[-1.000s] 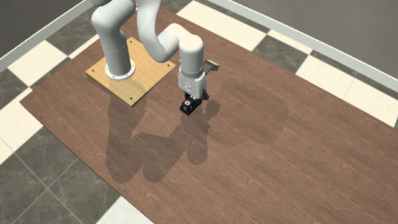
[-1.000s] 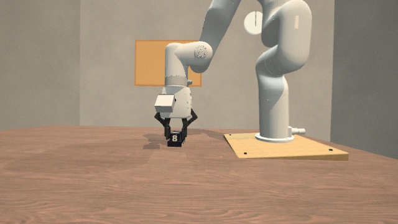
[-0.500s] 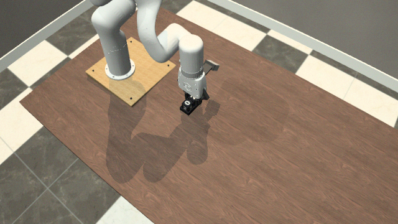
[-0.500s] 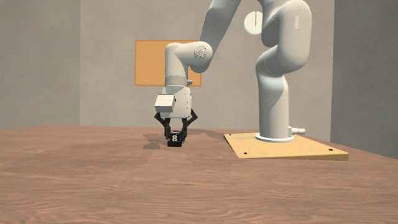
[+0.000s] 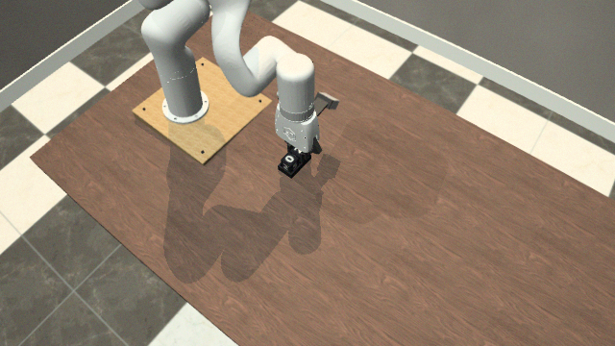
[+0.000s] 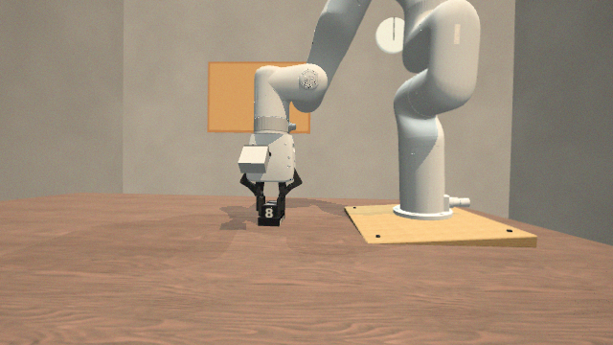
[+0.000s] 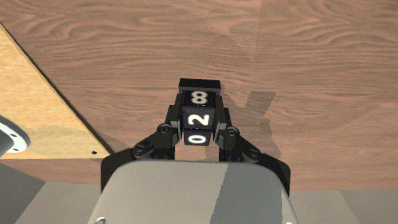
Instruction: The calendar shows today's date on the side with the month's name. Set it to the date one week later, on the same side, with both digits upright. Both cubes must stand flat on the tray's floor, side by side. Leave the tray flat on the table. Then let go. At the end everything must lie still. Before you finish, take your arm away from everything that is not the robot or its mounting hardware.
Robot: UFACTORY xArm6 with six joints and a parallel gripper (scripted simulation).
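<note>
Now: the black tray 2 cm to the right of my hand and 3 cm below it. Round my hand: black cube 1 cm ahead, 3 cm to the right, 1 cm below.
</note>
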